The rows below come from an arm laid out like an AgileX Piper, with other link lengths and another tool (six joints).
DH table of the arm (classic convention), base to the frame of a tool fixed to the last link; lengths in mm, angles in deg. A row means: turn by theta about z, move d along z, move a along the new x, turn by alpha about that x. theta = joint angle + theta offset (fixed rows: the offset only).
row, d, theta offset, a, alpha
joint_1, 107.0, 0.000, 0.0, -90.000
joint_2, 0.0, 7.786, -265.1, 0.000
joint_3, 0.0, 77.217, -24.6, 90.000
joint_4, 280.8, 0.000, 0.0, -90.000
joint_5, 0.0, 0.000, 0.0, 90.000
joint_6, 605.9, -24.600, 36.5, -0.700
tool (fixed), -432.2, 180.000, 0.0, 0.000
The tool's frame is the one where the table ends.
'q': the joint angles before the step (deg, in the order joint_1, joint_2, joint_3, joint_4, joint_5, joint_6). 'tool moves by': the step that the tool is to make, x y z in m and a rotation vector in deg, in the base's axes. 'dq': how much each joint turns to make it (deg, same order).
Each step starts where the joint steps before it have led.
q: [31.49 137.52 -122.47 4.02 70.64 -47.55]
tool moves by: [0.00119 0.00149 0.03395 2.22 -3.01 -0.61]
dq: [0.00 -3.73 -0.03 0.21 -0.01 0.59]
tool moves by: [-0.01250 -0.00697 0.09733 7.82 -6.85 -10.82]
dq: [0.00 -11.03 0.00 -0.53 0.32 11.45]
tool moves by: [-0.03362 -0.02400 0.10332 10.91 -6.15 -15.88]
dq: [-0.09 -12.63 -0.01 -2.68 0.93 17.62]
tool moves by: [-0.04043 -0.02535 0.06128 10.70 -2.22 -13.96]
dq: [0.00 -10.35 2.47 -2.79 0.47 16.70]
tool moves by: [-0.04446 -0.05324 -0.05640 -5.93 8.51 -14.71]
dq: [-0.14 -11.56 23.56 -9.78 0.00 14.29]
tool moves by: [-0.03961 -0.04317 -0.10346 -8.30 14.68 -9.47]
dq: [-2.50 -2.76 22.44 -2.71 -1.18 7.80]
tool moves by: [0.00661 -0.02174 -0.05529 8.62 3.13 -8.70]
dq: [-9.55 1.39 8.65 9.20 -10.94 -0.88]
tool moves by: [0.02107 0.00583 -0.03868 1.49 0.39 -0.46]
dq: [-1.10 6.71 0.41 1.61 -7.29 -0.70]
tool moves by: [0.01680 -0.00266 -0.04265 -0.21 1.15 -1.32]
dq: [-1.38 7.39 0.00 -0.12 -6.23 0.35]
